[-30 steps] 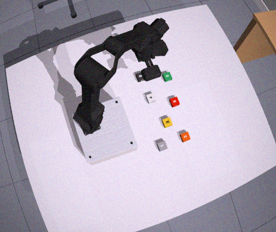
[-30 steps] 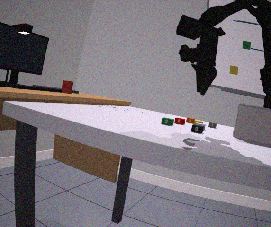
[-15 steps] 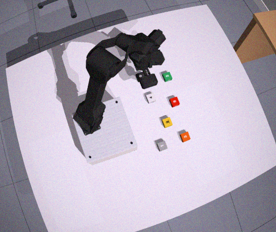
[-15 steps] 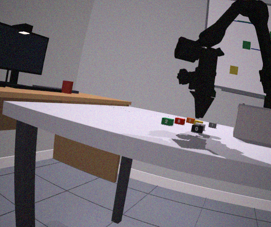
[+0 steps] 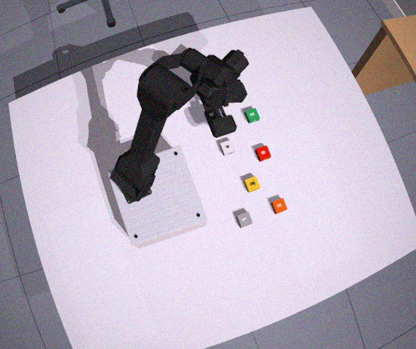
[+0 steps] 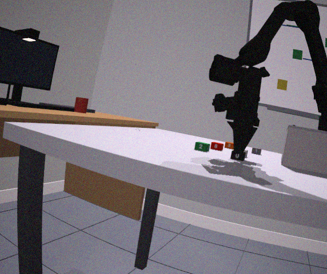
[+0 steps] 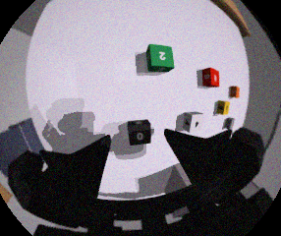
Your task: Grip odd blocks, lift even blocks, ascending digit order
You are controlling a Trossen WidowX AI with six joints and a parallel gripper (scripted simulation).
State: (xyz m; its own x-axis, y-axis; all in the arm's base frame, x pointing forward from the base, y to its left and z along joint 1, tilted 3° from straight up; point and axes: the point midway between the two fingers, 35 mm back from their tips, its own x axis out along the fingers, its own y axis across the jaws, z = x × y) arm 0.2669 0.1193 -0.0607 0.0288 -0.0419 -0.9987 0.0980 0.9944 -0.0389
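My gripper tip is now 1 cm above the black block. From my gripper tip the other things lie so: white block 10 cm to the right, 1 cm below; then green block 10 cm ahead, 5 cm to the right, 1 cm below; then red block 16 cm to the right, 8 cm ahead, 1 cm below.
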